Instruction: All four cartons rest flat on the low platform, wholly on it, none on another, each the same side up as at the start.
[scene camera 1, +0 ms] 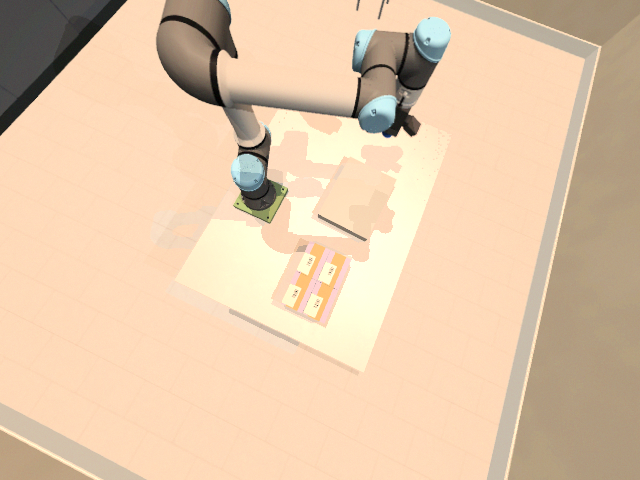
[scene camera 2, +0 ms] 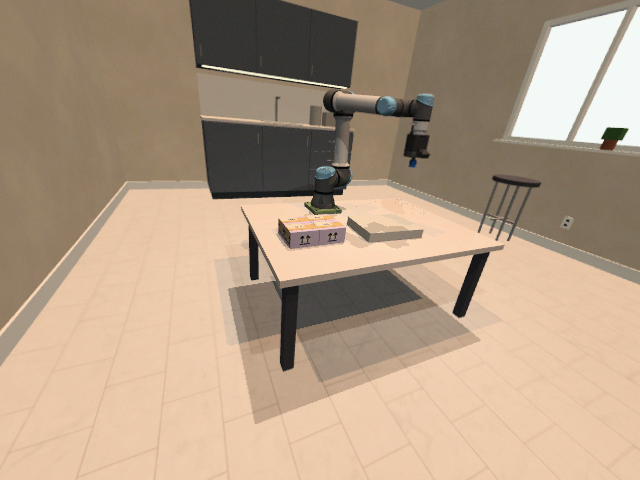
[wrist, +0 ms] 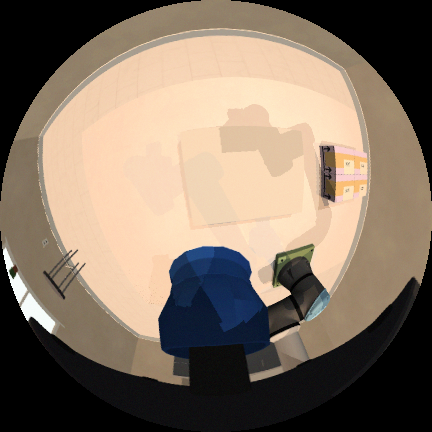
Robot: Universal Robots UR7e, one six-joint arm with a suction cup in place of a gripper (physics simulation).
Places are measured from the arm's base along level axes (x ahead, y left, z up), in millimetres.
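Pixels of known places: end effector, tool point: [scene camera 2: 412, 166] [wrist: 210, 279]; arm's base, origin of the base link: [scene camera 1: 259, 194] [scene camera 2: 322, 205] [wrist: 292, 270].
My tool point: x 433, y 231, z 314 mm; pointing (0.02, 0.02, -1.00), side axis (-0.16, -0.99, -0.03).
Ahead of a thing's pixels: the offset from my tool point to its middle. Level surfaces: height alone.
The cartons, orange and pink with white labels, stand in a tight two-by-two block flat on the table, labels up: one {300 mm down, 111 mm back, 446 mm right} [scene camera 1: 316, 251], one {300 mm down, 19 mm back, 456 mm right} [scene camera 1: 339, 262], one {300 mm down, 127 mm back, 581 mm right} [scene camera 1: 301, 284] and one {300 mm down, 34 mm back, 592 mm right} [scene camera 1: 325, 294]. The two nearest scene camera 2 [scene camera 2: 305, 238] [scene camera 2: 331, 235] show double arrows pointing up. The block also shows at the right of the wrist view [wrist: 345, 159]. The low beige platform {314 mm down, 7 mm back, 106 mm right} [scene camera 1: 351, 191] [scene camera 2: 385, 227] [wrist: 240, 190] lies beside the block, apart from it, with no carton on it. My gripper's blue suction cup [scene camera 1: 386, 134] [scene camera 2: 412, 163] [wrist: 210, 255] is off, holds nothing and hangs high above the table.
The robot stands on a green base plate [scene camera 1: 242, 205] [scene camera 2: 336, 209] [wrist: 308, 249] on the table {338 mm down} [scene camera 1: 227, 258] [scene camera 2: 372, 254], near the cartons and the platform. A stool [scene camera 2: 515, 180] [wrist: 54, 285] stands on the floor beyond the table. Dark cabinets [scene camera 2: 235, 160] line the back wall.
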